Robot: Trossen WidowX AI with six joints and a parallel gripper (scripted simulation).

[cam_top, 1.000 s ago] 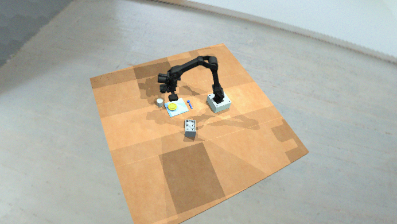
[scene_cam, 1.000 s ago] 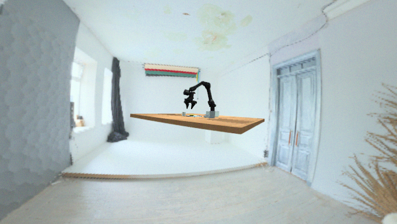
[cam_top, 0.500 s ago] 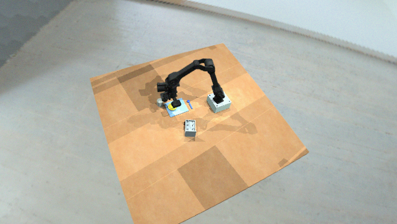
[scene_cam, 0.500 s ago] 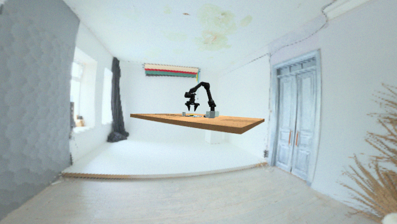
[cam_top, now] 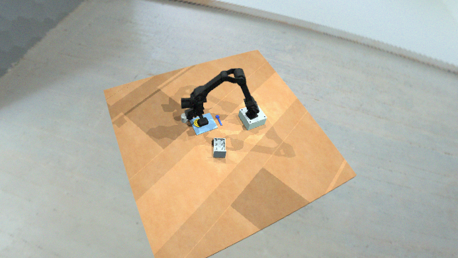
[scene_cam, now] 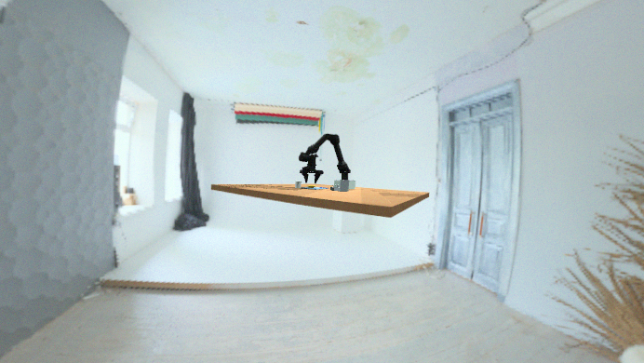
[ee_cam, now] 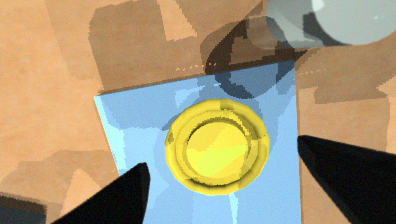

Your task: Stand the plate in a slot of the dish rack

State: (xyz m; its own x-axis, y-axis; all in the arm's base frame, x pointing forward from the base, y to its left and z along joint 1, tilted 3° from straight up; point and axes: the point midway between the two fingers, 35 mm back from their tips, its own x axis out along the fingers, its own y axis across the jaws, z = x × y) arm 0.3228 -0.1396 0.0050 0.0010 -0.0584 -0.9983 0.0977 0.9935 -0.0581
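Right now the yellow plate is 2 cm below my gripper tip and 1 cm behind it. From my gripper tip the other things lie so: pale cup (7 cm to the right, 6 cm ahead, 1 cm below); then light blue mat (4 cm below, 3 cm behind, 1 cm to the left); then blue utensil (14 cm behind, 3 cm to the left, 3 cm below).
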